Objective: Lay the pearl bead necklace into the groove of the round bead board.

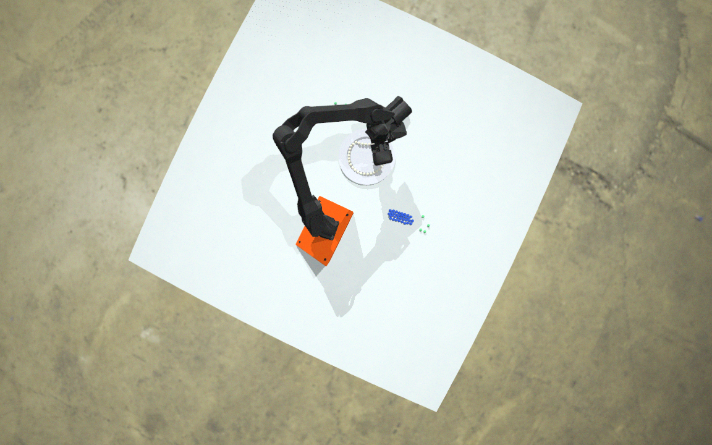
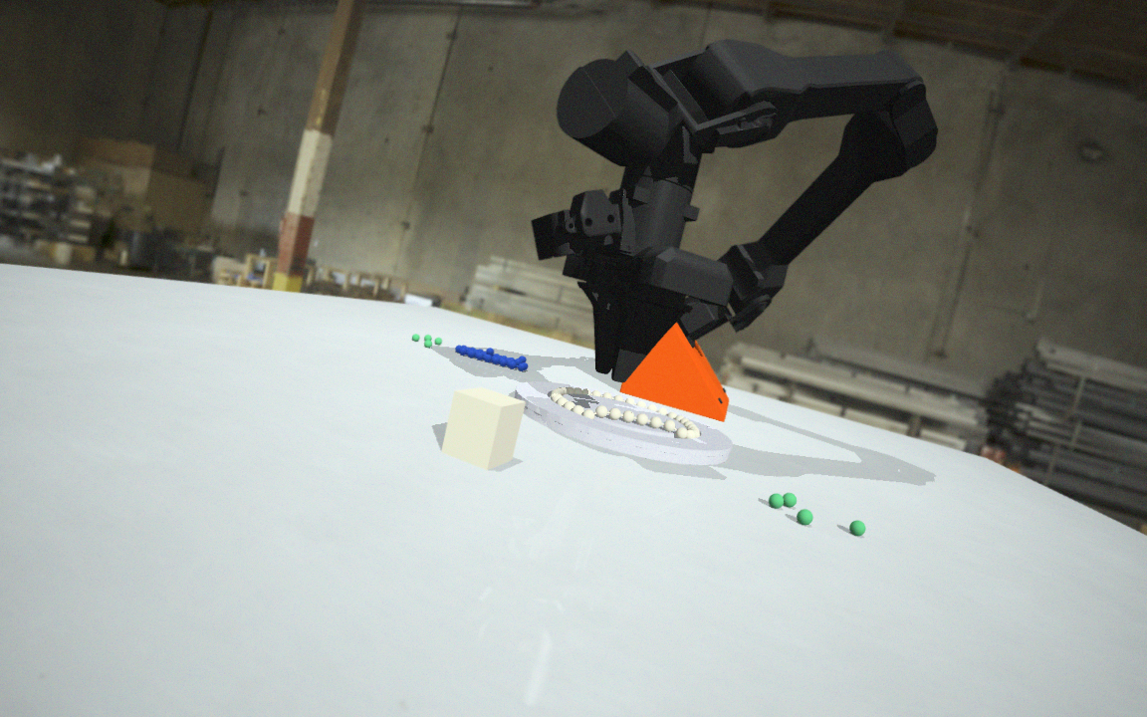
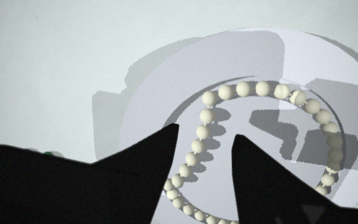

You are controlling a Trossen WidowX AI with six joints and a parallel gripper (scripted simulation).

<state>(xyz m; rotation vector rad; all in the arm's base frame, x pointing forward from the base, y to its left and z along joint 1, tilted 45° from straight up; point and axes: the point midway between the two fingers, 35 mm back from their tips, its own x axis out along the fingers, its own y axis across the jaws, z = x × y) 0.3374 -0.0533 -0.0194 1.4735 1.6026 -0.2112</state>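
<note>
Right now the round bead board is 5 cm behind my gripper tip, 4 cm below it and 2 cm to the left of it. From my gripper tip the other things lie so: cream cube: 15 cm ahead, 5 cm to the right, 3 cm below.
</note>
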